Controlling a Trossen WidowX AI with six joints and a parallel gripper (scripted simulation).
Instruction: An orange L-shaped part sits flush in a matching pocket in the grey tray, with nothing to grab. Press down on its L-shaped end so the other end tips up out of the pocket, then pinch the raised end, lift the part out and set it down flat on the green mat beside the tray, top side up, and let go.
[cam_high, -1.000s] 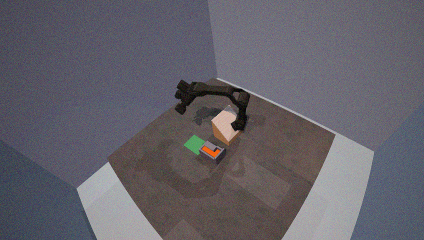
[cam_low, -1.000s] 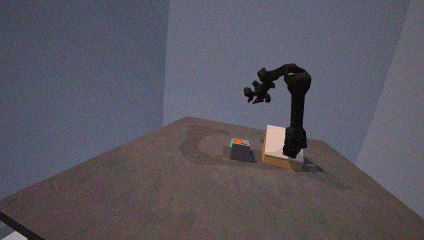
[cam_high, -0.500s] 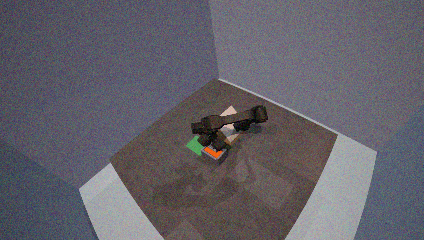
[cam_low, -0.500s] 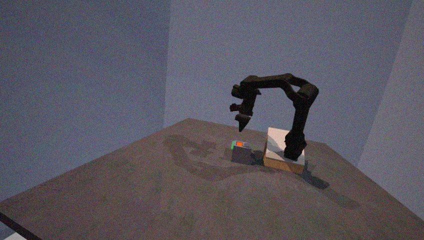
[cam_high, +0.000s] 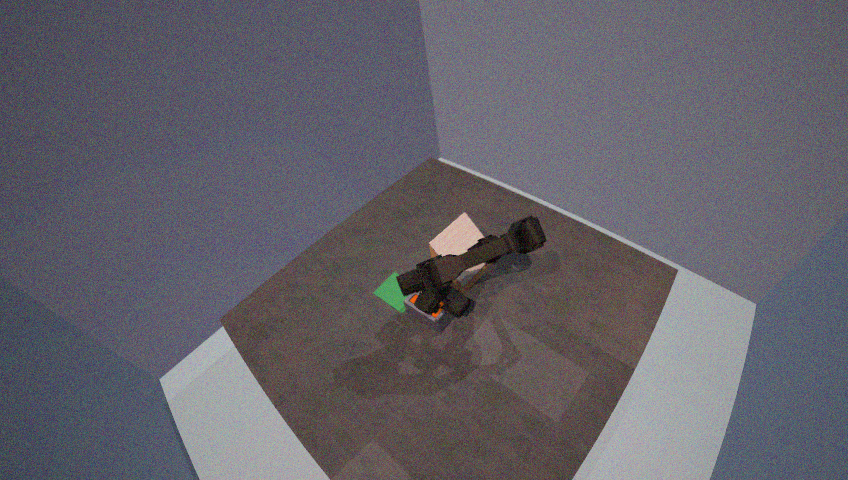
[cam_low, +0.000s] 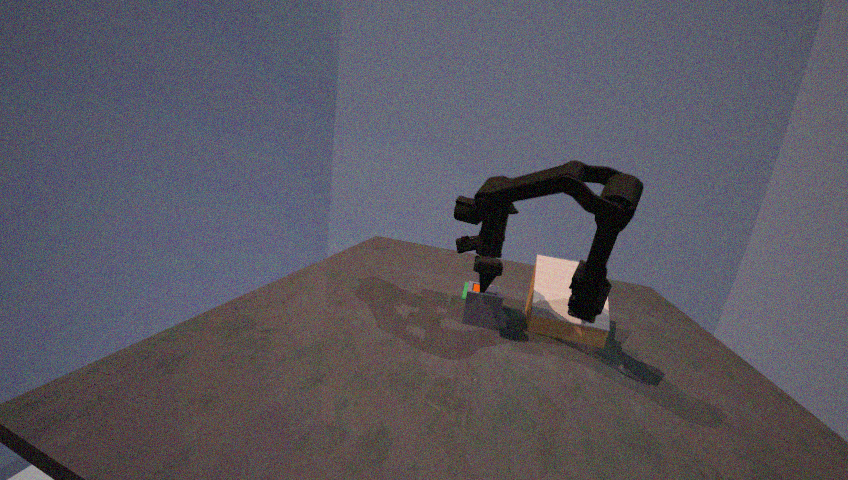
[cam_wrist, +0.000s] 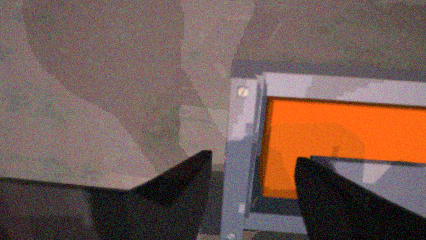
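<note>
Right now my gripper tip is 50 mm to the left of the orange part and 50 mm above it. The rest, counted from my gripper tip: green mat (30 mm ahead, 220 mm to the right, 110 mm below).
</note>
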